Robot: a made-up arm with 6 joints.
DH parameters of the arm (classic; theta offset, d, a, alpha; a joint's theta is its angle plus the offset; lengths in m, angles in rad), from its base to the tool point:
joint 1: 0 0.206 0 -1.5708
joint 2: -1.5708 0 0.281 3.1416
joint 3: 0 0 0 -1.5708
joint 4: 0 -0.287 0 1.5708
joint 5: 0 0.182 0 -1.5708
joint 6: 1.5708 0 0 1.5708
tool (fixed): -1.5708 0 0 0
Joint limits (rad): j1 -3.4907..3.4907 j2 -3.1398..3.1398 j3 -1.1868..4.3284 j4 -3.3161..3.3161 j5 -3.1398..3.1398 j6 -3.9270..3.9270
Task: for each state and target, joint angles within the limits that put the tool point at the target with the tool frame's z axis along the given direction. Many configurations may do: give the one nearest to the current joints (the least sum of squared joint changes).
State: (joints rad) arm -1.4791 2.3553 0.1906 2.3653 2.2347 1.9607
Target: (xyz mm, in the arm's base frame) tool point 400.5 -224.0 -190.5 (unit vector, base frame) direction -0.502 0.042 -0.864
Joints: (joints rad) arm -0.7914 2.1948 0.9405 2.3466 1.8604 2.3926
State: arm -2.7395 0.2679 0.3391 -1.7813 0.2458 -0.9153
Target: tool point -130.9 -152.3 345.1 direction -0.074 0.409 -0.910
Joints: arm -2.5671 -0.4512 -0.2553 -1.8877 0.4857 -0.7736
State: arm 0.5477 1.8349 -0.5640 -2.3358 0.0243 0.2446
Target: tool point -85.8 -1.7 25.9 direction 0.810 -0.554 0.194
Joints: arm 0.8713 1.9058 -0.4346 -1.9334 0.2179 0.2896
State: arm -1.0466 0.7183 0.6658 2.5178 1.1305 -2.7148
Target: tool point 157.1 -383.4 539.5 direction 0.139 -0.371 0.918
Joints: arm -1.6209 0.3354 0.4133 2.8862 0.4875 -2.7557
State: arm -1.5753 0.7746 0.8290 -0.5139 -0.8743 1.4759
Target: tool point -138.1 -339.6 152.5 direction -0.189 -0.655 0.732
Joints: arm -1.7859 0.6600 0.2277 -1.2207 -0.7018 1.0684
